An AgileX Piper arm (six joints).
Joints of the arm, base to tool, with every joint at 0 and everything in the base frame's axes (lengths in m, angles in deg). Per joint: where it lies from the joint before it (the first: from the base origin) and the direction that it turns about. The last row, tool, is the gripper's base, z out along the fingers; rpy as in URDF.
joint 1: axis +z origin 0 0 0.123
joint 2: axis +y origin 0 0 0
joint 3: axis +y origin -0.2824 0 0.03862
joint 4: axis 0.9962 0 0.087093 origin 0.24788 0 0.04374
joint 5: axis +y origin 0 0 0
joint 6: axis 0.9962 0 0.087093 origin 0.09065 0 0.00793
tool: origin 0 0 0 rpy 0 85.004 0
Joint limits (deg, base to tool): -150..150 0..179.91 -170..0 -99.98..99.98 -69.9..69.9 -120..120
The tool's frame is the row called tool.
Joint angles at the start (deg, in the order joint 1, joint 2, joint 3, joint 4, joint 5, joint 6):
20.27 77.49 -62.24 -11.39 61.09 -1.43
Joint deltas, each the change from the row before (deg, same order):
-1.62 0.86 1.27 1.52 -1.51 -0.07
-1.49 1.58 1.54 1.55 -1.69 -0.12
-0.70 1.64 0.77 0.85 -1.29 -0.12
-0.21 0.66 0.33 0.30 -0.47 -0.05
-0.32 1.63 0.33 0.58 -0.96 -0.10
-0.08 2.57 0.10 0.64 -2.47 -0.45
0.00 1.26 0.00 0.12 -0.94 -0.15
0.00 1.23 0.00 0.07 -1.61 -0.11
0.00 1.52 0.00 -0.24 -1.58 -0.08
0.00 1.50 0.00 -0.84 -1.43 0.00
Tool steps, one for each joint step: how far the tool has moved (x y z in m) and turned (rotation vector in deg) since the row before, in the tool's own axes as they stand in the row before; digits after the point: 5 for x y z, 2 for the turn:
0.00188 -0.00307 0.01047 -1.04 0.85 1.85
0.00174 -0.00216 0.01492 -1.19 1.59 1.67
-0.00076 -0.00063 0.01171 -0.74 1.17 0.73
-0.00016 -0.00004 0.00474 -0.28 0.53 0.21
-0.00183 0.00017 0.00976 -0.57 1.00 0.34
-0.00592 0.00140 0.01374 -0.68 0.17 -0.23
-0.00247 0.00054 0.00663 -0.19 0.31 -0.18
-0.00340 0.00041 0.00652 -0.12 -0.39 -0.16
-0.00329 0.00015 0.00816 0.08 -0.06 -0.35
-0.00280 -0.00050 0.00813 0.51 0.08 -0.69

